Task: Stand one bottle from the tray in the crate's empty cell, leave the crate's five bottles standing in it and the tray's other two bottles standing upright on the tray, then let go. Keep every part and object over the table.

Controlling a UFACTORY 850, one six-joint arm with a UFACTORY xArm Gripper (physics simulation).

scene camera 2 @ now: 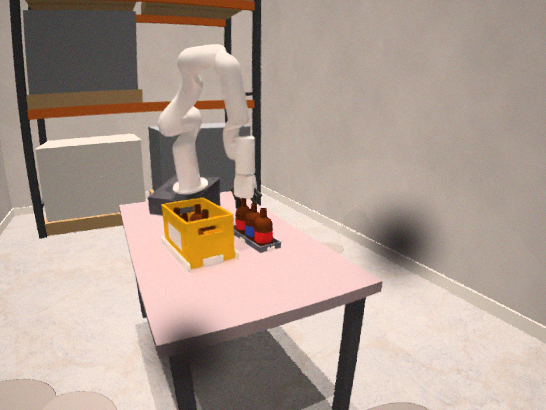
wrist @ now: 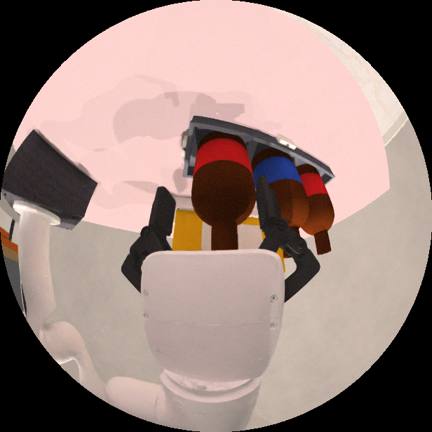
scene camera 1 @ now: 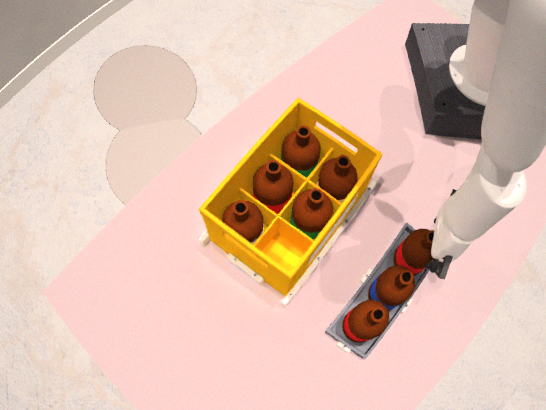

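The yellow crate (scene camera 1: 270,277) (scene camera 2: 210,250) (wrist: 187,230) holds five upright brown bottles; its empty cell (scene camera 1: 285,248) is at the corner nearest the tray's far end. The grey tray (scene camera 1: 337,328) (scene camera 2: 267,246) (wrist: 225,125) holds three upright bottles in a row: a red-label bottle (scene camera 1: 414,250) (scene camera 2: 241,223) (wrist: 223,185) at the robot-base end, a blue-label bottle (scene camera 1: 392,287) (wrist: 277,172) in the middle, and another red-label bottle (scene camera 1: 365,320) (scene camera 2: 263,232) (wrist: 315,190) at the far end. My gripper (scene camera 1: 438,245) (wrist: 211,188) is open, its fingers either side of the base-end bottle's upper part in the wrist view. Contact cannot be told.
The robot's dark base (scene camera 1: 445,75) (scene camera 2: 207,197) (wrist: 47,180) stands at one end of the pink table (scene camera 1: 210,325) (scene camera 2: 280,295) (wrist: 240,60). White brackets (scene camera 1: 245,267) sit around the crate's foot. The middle bottle stands close beside one finger in the wrist view.
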